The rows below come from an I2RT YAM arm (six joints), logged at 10 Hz.
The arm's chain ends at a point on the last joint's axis. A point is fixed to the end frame.
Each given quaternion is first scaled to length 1.
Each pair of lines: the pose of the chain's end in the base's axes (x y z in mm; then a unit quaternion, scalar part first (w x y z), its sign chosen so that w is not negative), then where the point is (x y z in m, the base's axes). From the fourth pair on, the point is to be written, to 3 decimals.
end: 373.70 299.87 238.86 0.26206 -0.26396 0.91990 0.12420
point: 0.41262 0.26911 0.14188
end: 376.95 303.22 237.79 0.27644 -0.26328 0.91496 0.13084
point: 0.41837 0.27459 0.14119
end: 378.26 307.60 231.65 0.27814 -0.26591 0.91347 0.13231
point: 0.42022 0.27946 0.13514
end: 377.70 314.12 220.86 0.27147 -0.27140 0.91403 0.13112
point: 0.419 0.286 0.124
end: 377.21 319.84 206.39 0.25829 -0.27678 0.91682 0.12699
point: 0.417 0.290 0.109
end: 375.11 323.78 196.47 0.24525 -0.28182 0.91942 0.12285
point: 0.413 0.292 0.099
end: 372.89 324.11 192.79 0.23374 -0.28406 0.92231 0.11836
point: 0.409 0.291 0.095
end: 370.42 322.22 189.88 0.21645 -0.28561 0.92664 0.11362
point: 0.403 0.287 0.092
